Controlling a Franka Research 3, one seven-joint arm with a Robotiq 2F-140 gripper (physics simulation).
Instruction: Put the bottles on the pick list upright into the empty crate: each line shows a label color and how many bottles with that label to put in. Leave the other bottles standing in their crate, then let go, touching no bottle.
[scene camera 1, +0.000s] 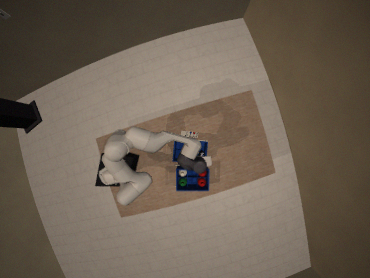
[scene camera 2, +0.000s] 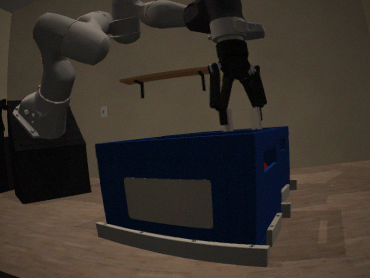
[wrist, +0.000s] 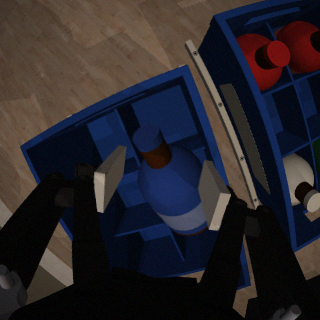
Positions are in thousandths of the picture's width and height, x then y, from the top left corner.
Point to my gripper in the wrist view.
508, 523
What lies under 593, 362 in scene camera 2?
My gripper.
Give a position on a blue bottle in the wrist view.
527, 552
